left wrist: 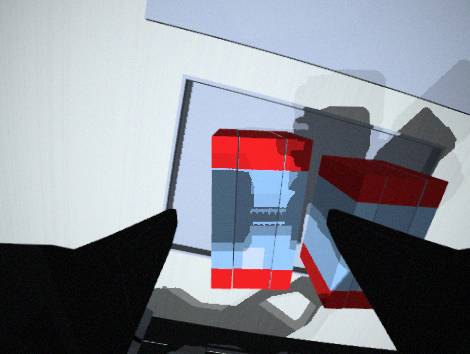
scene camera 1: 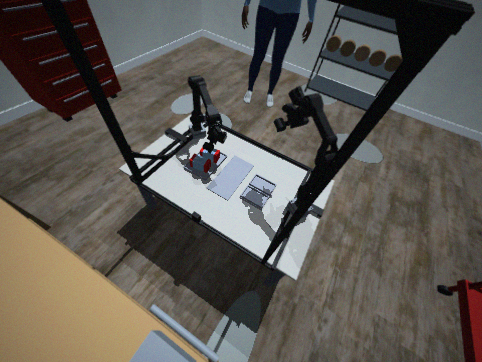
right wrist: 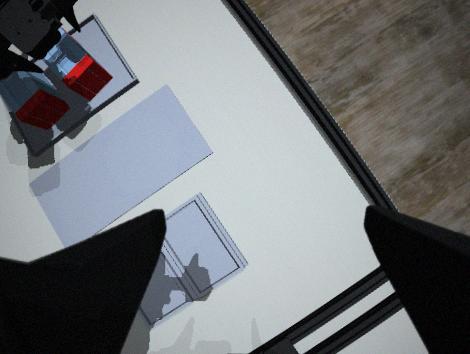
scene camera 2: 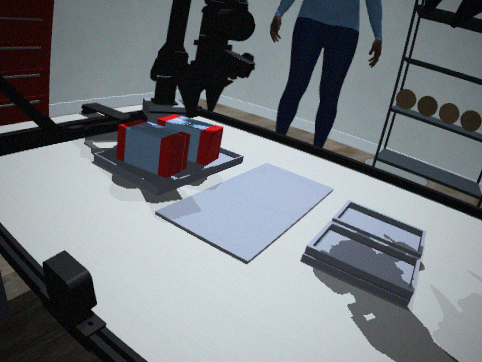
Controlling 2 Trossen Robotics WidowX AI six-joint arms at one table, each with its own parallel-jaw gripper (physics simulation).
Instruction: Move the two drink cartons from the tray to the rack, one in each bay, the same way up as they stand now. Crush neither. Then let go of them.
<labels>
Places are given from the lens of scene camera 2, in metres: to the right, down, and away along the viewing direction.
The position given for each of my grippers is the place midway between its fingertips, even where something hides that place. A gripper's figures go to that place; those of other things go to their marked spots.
my left gripper [scene camera 2: 201, 114]: -0.08, -0.13, 0.69
flat grey mat [scene camera 2: 242, 216]: 0.00, 0.05, 0.53
</labels>
